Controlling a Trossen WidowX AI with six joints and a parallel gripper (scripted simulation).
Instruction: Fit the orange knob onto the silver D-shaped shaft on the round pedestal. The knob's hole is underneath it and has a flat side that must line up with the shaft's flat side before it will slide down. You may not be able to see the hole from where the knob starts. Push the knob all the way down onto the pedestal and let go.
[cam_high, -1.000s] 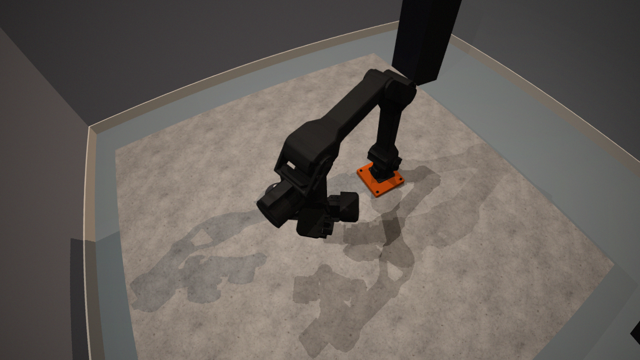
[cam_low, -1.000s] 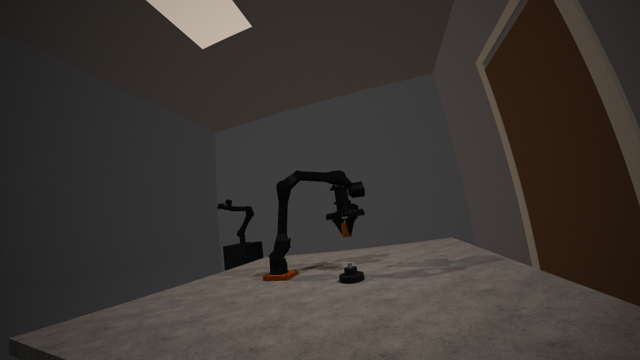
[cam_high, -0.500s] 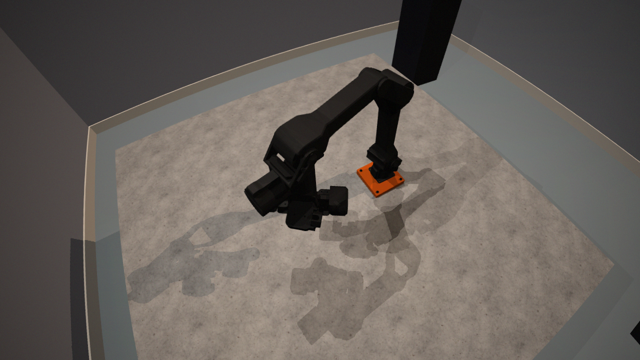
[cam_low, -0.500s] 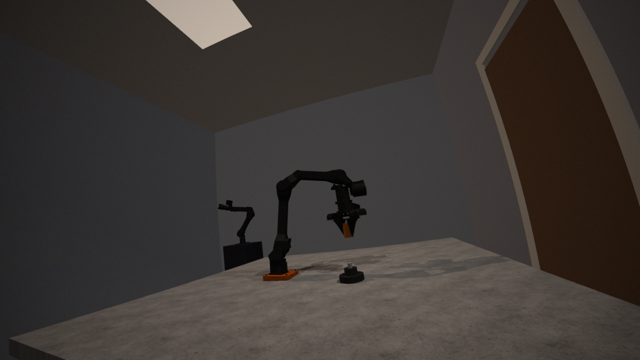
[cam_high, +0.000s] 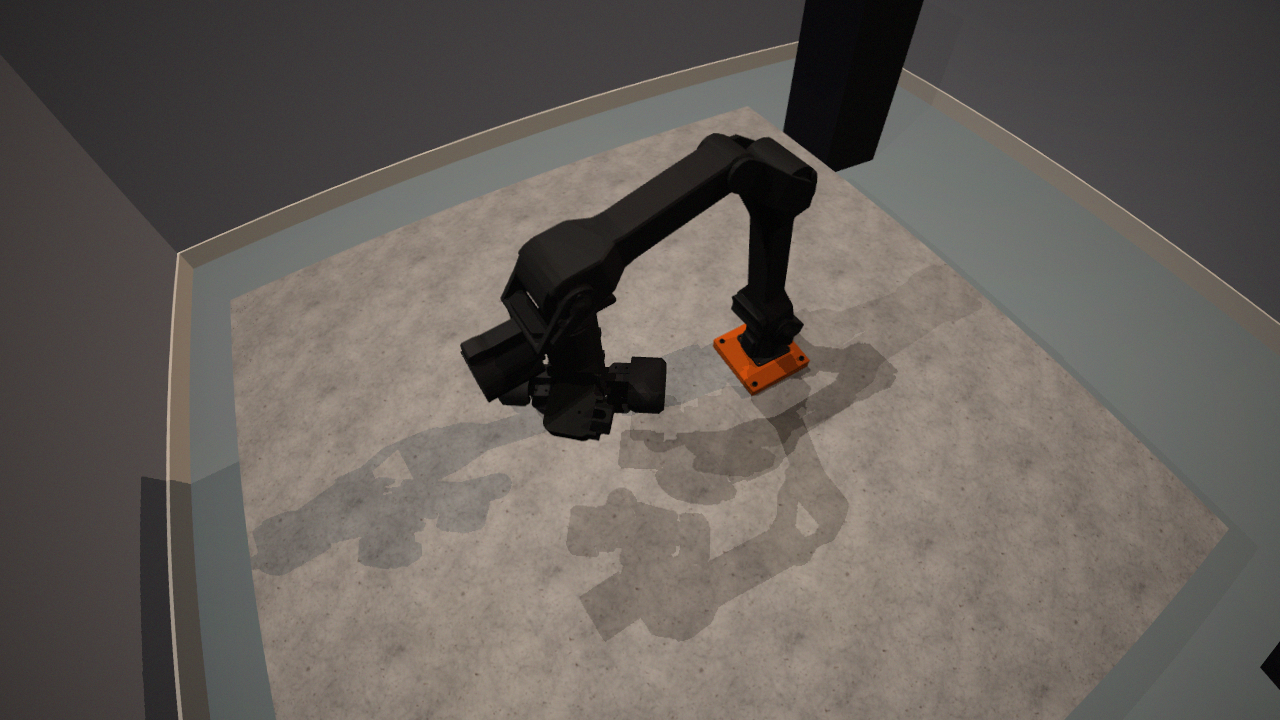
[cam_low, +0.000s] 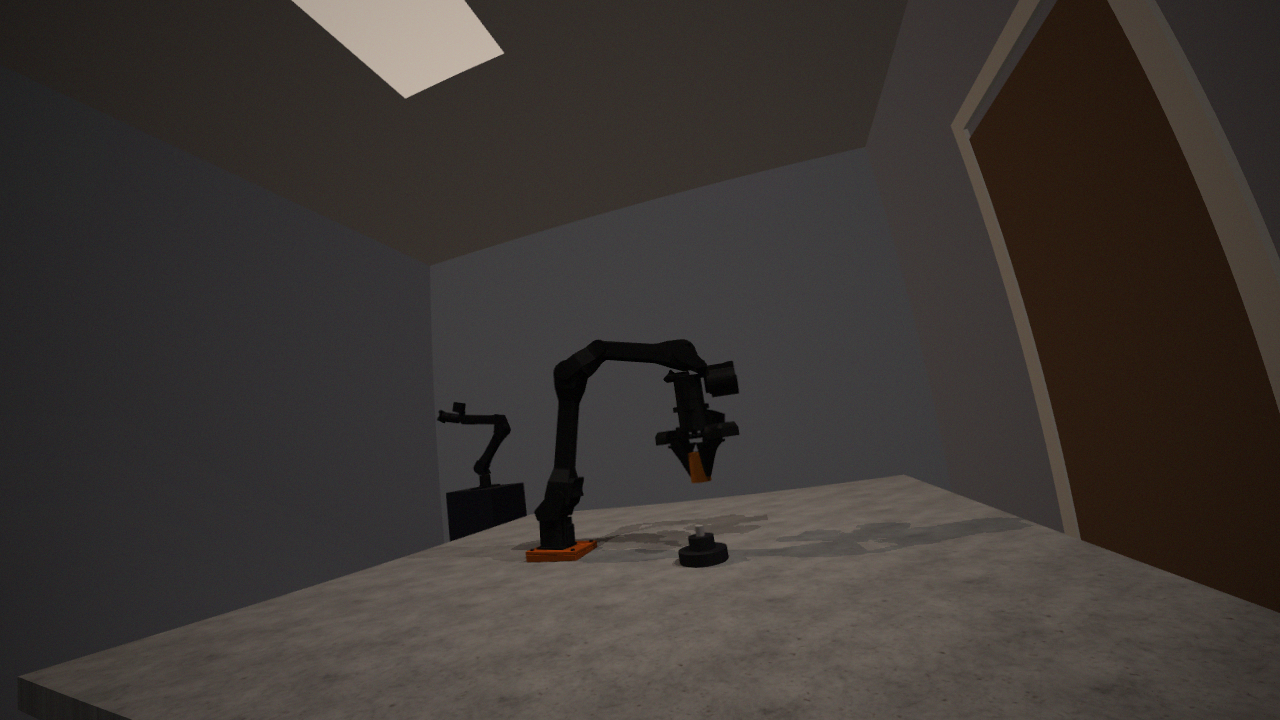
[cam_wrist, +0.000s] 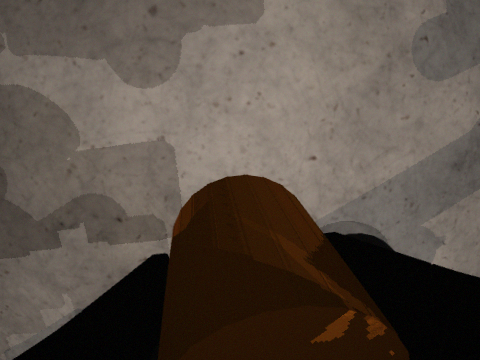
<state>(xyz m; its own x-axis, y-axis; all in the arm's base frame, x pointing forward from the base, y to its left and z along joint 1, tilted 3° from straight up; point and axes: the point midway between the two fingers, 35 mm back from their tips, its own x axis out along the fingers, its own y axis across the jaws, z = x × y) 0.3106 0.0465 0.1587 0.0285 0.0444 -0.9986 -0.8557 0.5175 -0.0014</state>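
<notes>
Now: the round black pedestal 10 mm ahead of my gripper tip, 130 mm to the right of it and 100 mm below it. Round my gripper tip: orange knob (30 mm above).
</notes>
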